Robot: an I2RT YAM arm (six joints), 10 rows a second.
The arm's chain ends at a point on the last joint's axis. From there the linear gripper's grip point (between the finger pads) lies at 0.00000 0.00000 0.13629 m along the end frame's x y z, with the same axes.
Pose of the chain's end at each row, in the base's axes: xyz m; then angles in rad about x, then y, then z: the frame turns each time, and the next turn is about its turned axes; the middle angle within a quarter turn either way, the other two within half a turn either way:
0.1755, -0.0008, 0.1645, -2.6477, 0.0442, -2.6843
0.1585, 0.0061, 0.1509, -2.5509, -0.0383, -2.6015
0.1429, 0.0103, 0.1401, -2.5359, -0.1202, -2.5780
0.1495, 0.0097, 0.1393, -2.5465, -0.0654, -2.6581
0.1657, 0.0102, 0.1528, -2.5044, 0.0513, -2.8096
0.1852, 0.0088, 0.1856, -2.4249, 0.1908, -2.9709
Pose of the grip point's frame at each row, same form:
0.1815, 0.0637, 0.0446, -2.6477, 0.0442, -2.6843
0.1533, 0.0819, 0.0378, -2.5509, -0.0383, -2.6015
0.1266, 0.0873, 0.0289, -2.5359, -0.1202, -2.5780
0.1406, 0.0859, 0.0267, -2.5465, -0.0654, -2.6581
0.1727, 0.0912, 0.0434, -2.5044, 0.0513, -2.8096
0.2110, 0.0967, 0.0847, -2.4249, 0.1908, -2.9709

